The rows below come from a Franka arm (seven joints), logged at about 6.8 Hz.
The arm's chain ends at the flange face. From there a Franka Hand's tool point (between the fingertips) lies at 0.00 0.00 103.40 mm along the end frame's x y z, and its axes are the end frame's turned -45 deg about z.
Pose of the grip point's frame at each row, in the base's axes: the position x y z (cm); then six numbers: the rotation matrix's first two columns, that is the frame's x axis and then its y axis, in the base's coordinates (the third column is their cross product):
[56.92 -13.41 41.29 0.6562 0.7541 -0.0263 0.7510 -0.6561 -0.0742]
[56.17 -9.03 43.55 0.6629 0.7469 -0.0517 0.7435 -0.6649 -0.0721]
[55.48 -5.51 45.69 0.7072 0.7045 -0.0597 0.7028 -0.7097 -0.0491]
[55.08 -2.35 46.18 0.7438 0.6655 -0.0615 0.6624 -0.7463 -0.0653]
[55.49 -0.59 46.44 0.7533 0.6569 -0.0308 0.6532 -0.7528 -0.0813]
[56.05 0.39 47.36 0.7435 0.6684 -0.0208 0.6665 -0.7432 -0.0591]
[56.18 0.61 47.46 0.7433 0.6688 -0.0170 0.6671 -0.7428 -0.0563]
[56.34 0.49 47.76 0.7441 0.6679 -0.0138 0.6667 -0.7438 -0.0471]
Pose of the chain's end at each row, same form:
[57.68 -13.71 51.60 0.9950 0.0693 -0.0711 0.0670 -0.9972 -0.0339]
[57.08 -9.13 53.85 0.9945 0.0580 -0.0875 0.0570 -0.9983 -0.0144]
[56.28 -5.44 56.00 0.9970 -0.0037 -0.0769 -0.0031 -1.0000 0.0075]
[56.00 -2.43 56.48 0.9943 -0.0571 -0.0897 -0.0576 -0.9983 -0.0027]
[56.28 -1.02 56.74 0.9945 -0.0678 -0.0793 -0.0708 -0.9968 -0.0357]
[56.62 0.08 57.68 0.9970 -0.0529 -0.0565 -0.0544 -0.9982 -0.0271]
[56.70 0.29 57.78 0.9973 -0.0523 -0.0518 -0.0539 -0.9982 -0.0278]
[56.77 0.22 58.09 0.9976 -0.0537 -0.0431 -0.0547 -0.9982 -0.0235]

